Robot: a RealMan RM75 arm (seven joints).
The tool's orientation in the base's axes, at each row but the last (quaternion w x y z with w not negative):
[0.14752, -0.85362, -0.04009, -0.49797]
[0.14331, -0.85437, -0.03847, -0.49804]
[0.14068, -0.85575, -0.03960, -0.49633]
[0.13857, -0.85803, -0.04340, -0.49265]
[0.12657, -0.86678, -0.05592, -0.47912]
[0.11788, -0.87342, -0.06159, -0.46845]
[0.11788, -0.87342, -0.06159, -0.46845]
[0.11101, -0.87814, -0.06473, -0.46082]
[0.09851, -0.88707, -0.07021, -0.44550]
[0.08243, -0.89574, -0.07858, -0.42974]
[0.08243, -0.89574, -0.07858, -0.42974]
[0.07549, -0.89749, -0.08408, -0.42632]
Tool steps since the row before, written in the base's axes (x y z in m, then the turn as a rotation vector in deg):
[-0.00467, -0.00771, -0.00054, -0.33, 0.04, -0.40]
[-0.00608, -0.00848, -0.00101, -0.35, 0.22, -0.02]
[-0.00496, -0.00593, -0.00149, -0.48, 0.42, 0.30]
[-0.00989, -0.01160, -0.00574, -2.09, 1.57, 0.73]
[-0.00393, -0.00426, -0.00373, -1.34, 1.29, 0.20]
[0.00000, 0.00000, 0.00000, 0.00, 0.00, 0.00]
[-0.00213, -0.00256, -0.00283, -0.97, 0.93, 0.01]
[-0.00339, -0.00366, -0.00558, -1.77, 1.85, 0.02]
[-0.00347, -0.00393, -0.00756, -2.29, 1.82, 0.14]
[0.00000, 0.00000, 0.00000, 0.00, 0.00, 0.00]
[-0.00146, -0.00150, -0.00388, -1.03, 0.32, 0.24]
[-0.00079, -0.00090, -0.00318, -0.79, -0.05, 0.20]
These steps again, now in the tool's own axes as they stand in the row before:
[-0.00220, 0.00646, -0.00592, -0.51, -0.02, -0.08]
[-0.00326, 0.00705, -0.00704, -0.21, -0.28, -0.22]
[-0.00336, 0.00495, -0.00512, -0.01, -0.56, -0.43]
[-0.00925, 0.01014, -0.00876, -0.54, -2.09, -1.65]
[-0.00515, 0.00386, -0.00247, -0.58, -1.57, -0.84]
[0.00000, 0.00000, 0.00000, 0.00, 0.00, 0.00]
[-0.00353, 0.00242, -0.00088, -0.53, -1.11, -0.54]
[-0.00656, 0.00356, -0.00055, -0.97, -2.17, -0.95]
[-0.00828, 0.00393, 0.00079, -1.18, -2.27, -1.43]
[0.00000, 0.00000, 0.00000, 0.00, 0.00, 0.00]
[-0.00404, 0.00146, 0.00097, -0.43, -0.55, -0.86]
[-0.00304, 0.00091, 0.00121, -0.34, -0.13, -0.73]

